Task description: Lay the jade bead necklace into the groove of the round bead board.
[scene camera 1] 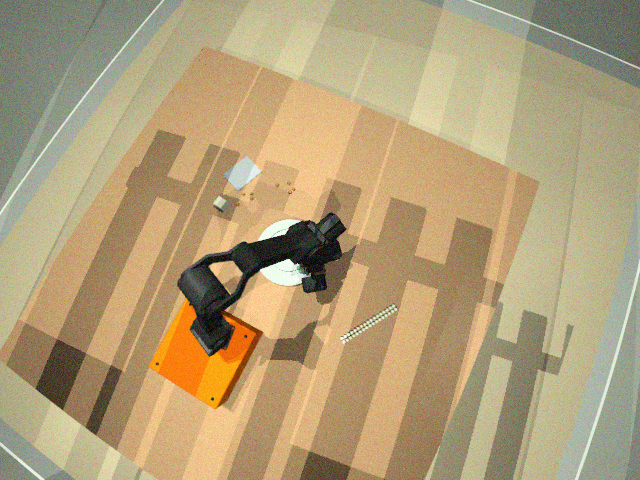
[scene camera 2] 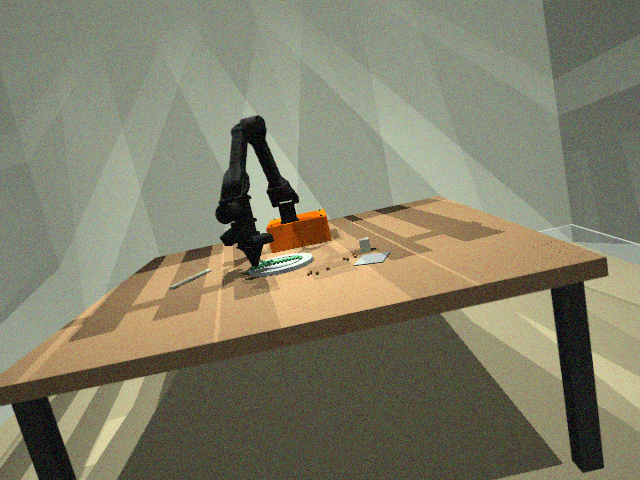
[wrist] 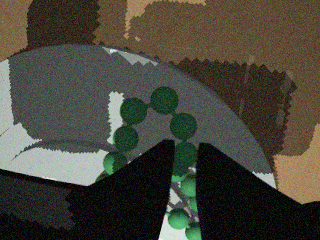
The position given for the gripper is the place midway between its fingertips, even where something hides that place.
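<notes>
The gripper [scene camera 2: 255, 266] [scene camera 1: 311, 262] [wrist: 185, 152] is in sight.
</notes>
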